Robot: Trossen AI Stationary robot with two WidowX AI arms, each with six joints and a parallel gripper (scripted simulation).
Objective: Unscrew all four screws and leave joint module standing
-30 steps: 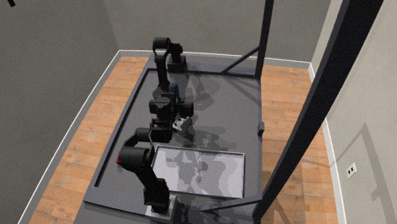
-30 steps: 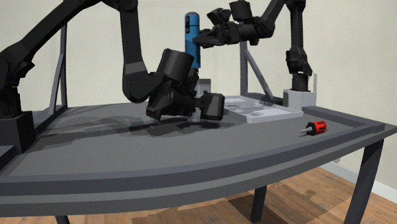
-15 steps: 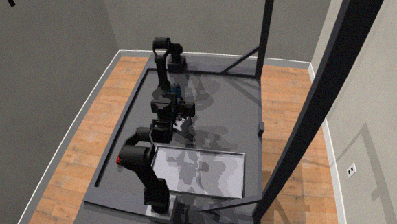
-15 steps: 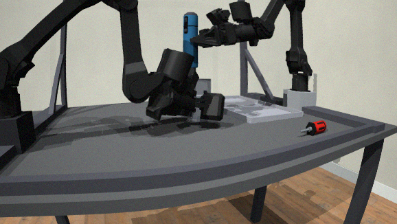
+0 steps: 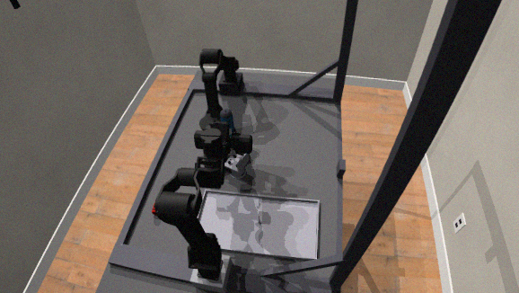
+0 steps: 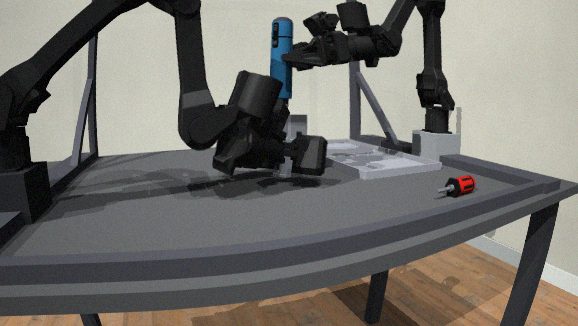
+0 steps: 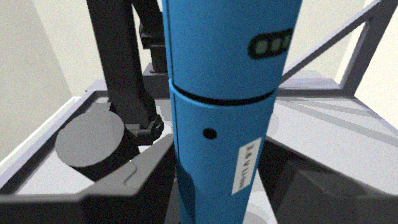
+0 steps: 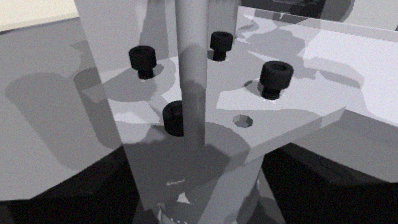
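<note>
My right gripper is now 2 cm to the right of the joint module, 1 cm past it and 1 cm above it. Round my right hand: bracket (3 cm above, 2 cm to the left, 2 cm behind); then screwdriver bit (5 cm above); then shallow pale tray (25 cm to the left, 9 cm behind, 3 cm below).
</note>
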